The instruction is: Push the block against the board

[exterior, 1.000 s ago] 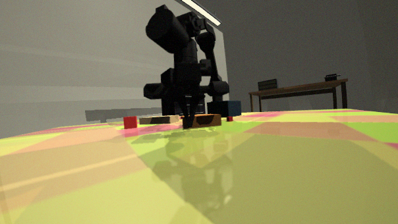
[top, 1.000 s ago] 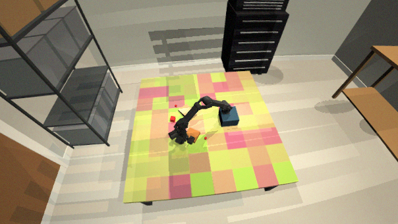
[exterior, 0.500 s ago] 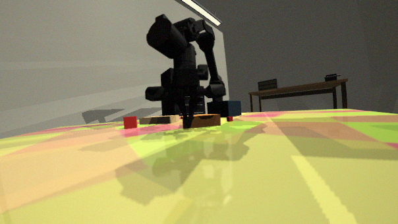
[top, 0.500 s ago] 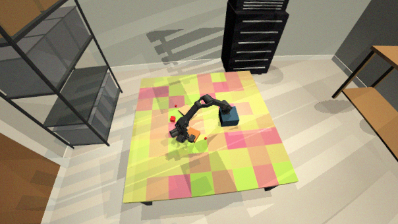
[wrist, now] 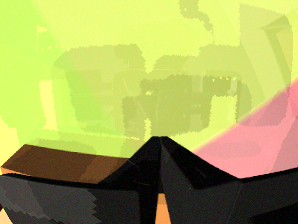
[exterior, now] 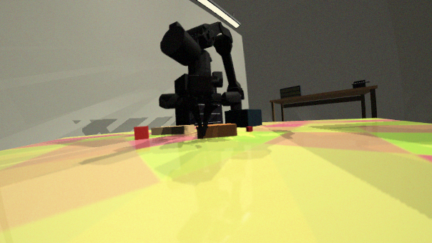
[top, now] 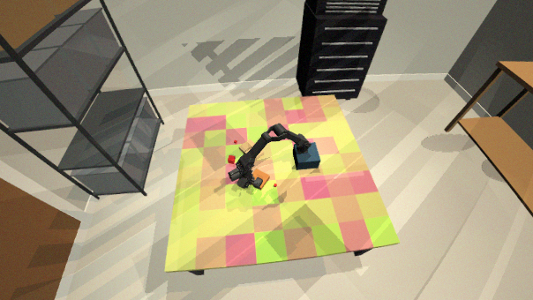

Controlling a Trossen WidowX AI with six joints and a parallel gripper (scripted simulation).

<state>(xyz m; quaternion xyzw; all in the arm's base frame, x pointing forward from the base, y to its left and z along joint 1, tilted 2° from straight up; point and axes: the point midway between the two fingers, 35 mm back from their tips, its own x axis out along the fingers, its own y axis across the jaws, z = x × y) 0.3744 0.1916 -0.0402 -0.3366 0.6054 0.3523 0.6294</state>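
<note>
The orange square block is 7 cm behind my gripper tip, 3 cm to the right of it and 1 cm above it. From my gripper tip the other things lie so: tan board 3 cm behind, 27 cm to the right, 1 cm above; then red cube 11 cm ahead, 20 cm to the right, 1 cm above.
</note>
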